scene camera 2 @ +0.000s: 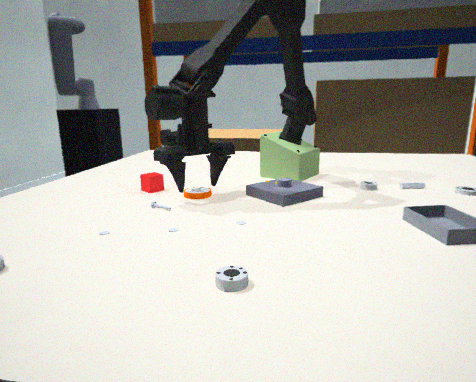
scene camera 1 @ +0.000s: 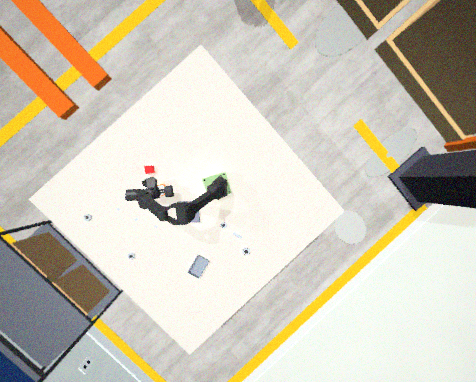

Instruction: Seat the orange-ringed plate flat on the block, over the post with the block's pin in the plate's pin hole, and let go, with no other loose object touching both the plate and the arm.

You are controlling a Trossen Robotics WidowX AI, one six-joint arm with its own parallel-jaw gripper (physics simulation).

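Observation:
The orange-ringed plate lies flat on the table, its grey top showing in the scene camera 2 view. My gripper is open and points down, its fingertips low over the plate, one toward each side, with nothing held. In the scene camera 1 view the gripper partly hides the plate. The dark grey block stands right of the plate in the scene camera 2 view, with a round post on top and small yellow marks beside it. I cannot tell which mark is the pin. My arm partly covers the block in the scene camera 1 view.
A green block stands by the arm's base. A red cube is near the gripper. A bolt, a grey ring piece and an open grey tray lie on the table.

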